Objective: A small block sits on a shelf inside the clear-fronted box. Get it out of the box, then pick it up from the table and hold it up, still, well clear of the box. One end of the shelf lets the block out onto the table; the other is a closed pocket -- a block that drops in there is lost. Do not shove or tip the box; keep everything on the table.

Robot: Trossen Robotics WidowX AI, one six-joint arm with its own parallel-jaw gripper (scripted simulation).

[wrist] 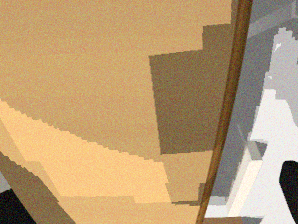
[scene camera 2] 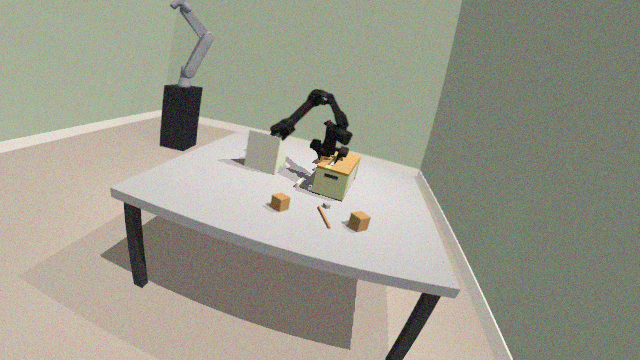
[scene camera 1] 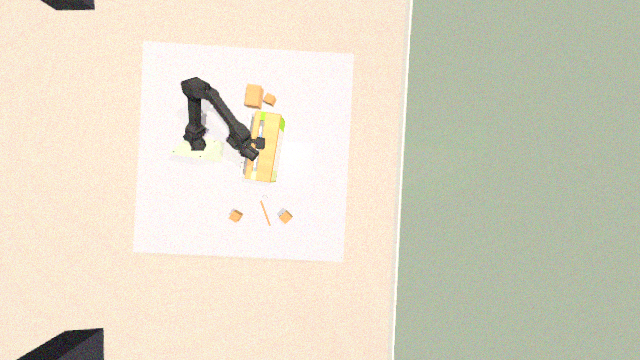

Labels:
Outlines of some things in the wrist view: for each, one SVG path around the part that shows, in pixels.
A box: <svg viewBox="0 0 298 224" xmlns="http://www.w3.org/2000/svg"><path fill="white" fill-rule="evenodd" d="M255 141L242 141L241 151L239 151L237 163L235 163L233 175L231 175L225 194L226 210L229 217L238 216L238 213L241 212L247 194L249 194L254 180L257 179L259 169L261 169L263 161ZM0 0L0 193L12 188L36 224L204 224L210 194L212 194L214 180L216 180L218 169L220 169L223 148L225 148L227 132L229 132L231 111L233 111L235 95L237 95L239 73L241 73L243 53L245 53L247 34L249 34L247 30L249 30L253 0Z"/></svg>

